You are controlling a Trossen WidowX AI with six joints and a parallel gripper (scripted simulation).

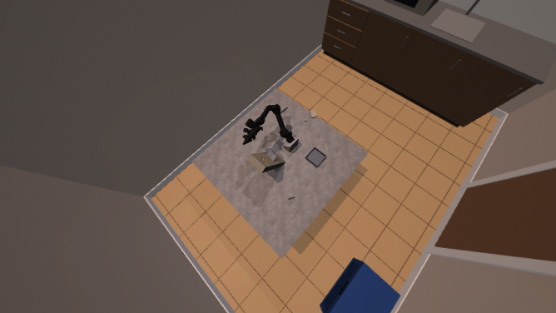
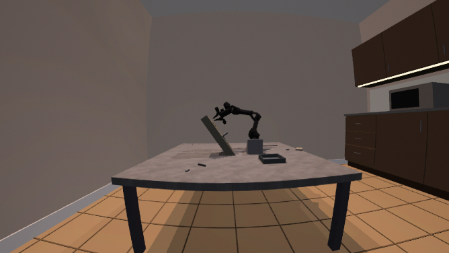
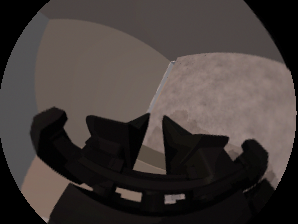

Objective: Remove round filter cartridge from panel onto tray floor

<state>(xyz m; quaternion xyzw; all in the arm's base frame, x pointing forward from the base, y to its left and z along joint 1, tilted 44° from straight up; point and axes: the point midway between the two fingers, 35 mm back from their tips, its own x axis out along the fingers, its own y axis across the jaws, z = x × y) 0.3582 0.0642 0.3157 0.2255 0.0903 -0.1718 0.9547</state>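
Right now the round filter cartridge is 210 mm to the left of my gripper tip, 60 mm below it and 40 mm behind it. Also, from my gripper tip: dark square tray (490 mm behind, 450 mm to the left, 290 mm below); then tan service panel (210 mm to the left, 140 mm below, 80 mm behind); then small tan block (850 mm behind, 300 mm below, 70 mm to the left).
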